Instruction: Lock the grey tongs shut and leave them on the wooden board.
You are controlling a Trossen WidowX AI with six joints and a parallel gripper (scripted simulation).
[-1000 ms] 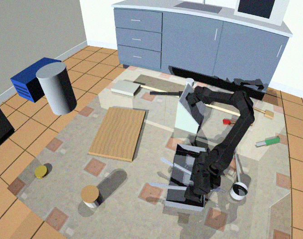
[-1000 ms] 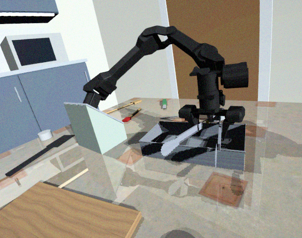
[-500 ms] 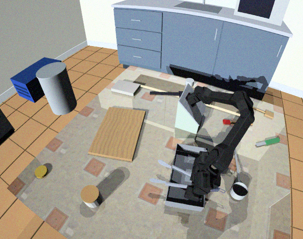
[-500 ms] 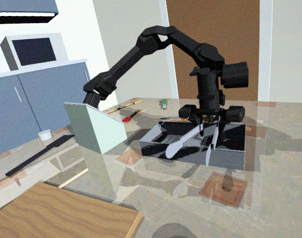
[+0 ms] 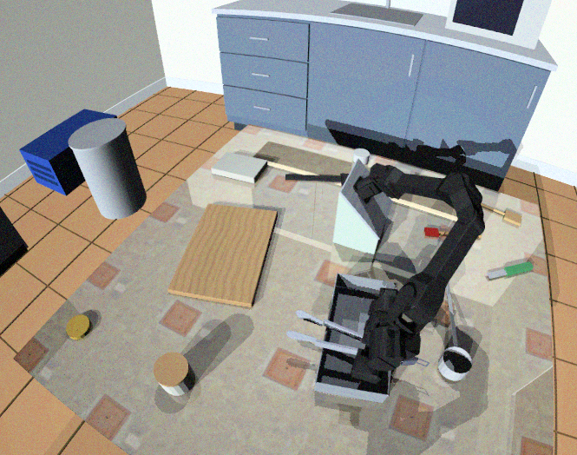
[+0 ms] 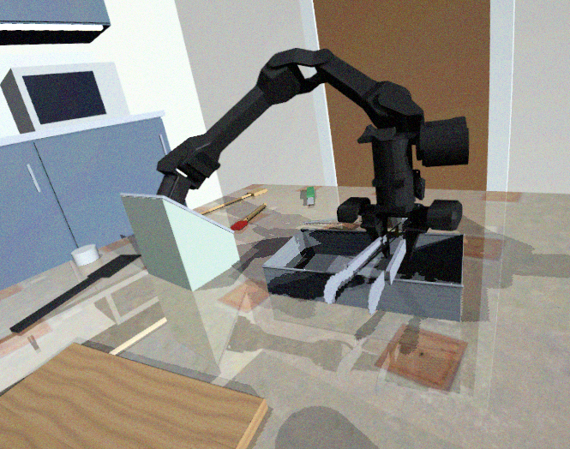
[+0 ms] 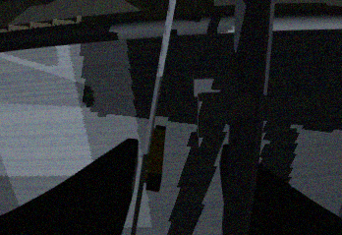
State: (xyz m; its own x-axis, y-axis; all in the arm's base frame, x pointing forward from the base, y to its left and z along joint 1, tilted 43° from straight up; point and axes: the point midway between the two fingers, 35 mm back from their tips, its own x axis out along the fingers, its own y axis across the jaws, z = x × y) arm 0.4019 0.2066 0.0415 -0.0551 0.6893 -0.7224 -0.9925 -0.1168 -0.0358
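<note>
Right now my gripper tip is 4 cm past the roasting tin and 4 cm to the left of it. Also, from my gripper tip: red spatula (52 cm behind, 10 cm to the left, 2 cm below); wooden board (14 cm behind, 49 cm to the right, 2 cm below); lidded jar (25 cm ahead, 37 cm to the right).
</note>
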